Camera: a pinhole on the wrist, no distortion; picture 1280 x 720 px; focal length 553.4 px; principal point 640.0 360.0 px. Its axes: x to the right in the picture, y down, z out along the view. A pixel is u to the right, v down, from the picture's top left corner.
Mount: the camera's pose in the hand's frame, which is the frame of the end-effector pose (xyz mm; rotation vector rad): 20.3 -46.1 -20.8 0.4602 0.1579 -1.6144
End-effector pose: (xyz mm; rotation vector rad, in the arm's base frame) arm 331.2 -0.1 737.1 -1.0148 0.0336 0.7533
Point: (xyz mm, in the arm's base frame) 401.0 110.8 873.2
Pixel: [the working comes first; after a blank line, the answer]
In the camera's frame: -4.2 77.8 160.1

625 629
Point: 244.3 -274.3 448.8
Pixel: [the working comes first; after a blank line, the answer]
In the camera's frame: -84.7 -210.7 -353.0

behind the camera
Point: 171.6 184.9 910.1
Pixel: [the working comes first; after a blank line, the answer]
In the camera's frame: -175.1 -52.0 276.0

289 256
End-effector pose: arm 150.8 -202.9 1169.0 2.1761 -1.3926 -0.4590
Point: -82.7 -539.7 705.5
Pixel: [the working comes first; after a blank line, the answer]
In the camera's frame: -295.3 285.0 484.1

302 686
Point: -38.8 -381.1 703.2
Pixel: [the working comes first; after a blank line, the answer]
In the camera's frame: -187.3 160.9 488.1

428 542
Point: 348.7 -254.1 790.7
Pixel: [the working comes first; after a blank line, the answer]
In the camera's frame: 185.7 181.6 302.9

979 692
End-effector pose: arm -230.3 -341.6 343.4 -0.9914 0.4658 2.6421
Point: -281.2 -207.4 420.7
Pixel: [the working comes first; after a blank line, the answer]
In the camera's frame: -21.7 15.9 162.0

566 414
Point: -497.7 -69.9 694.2
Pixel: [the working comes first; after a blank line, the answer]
In the camera's frame: -173.7 72.2 500.1

448 440
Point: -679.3 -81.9 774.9
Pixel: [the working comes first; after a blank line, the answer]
In the camera's frame: -323.5 163.6 594.2

339 512
